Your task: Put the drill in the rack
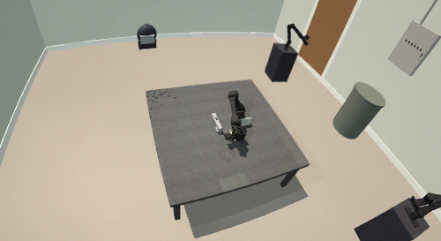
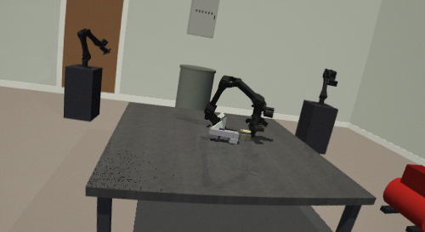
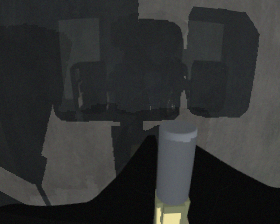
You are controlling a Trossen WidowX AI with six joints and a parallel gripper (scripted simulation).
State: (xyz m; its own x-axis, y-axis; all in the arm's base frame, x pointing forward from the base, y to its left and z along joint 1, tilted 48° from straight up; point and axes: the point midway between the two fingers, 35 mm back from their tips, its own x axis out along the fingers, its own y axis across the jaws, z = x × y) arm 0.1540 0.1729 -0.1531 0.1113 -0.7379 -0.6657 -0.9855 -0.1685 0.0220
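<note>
Now: the drill 40 mm to the right of my gripper tip and 40 mm above it. From my gripper tip the other things lie so: dark blue key 110 mm ahead, 230 mm to the right, 30 mm above.
</note>
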